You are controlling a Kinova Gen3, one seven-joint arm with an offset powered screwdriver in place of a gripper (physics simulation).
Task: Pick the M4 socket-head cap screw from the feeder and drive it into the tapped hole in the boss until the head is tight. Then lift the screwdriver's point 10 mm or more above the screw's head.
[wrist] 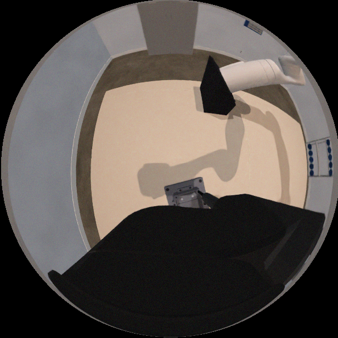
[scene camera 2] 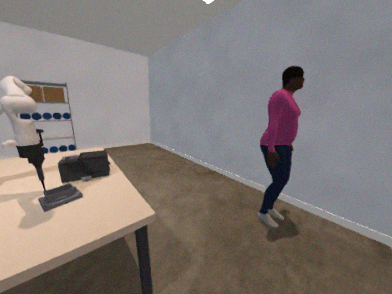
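Observation:
The powered screwdriver, in the gripper's place (scene camera 2: 45,192) (wrist: 200,192), points down with its thin tip at the dark grey fixture (scene camera 2: 63,198) (wrist: 172,190). In the scene view the tip meets the fixture's back left part; in the wrist view it is over the right side. Whether it touches is too small to tell. A black box (scene camera 2: 84,167), likely the feeder, stands behind the fixture, with a small light grey piece at its front. The M4 screw, the boss and its tapped hole cannot be made out, nor whether a screw is on the tip.
The fixture lies on the pale table (scene camera 2: 112,210) (wrist: 125,120). A person in a pink top (scene camera 2: 282,120) stands on the floor to the right, away from the table. A shelf rack (scene camera 2: 71,120) with blue items stands at the back. The black tool body (wrist: 175,260) covers the lower wrist view.

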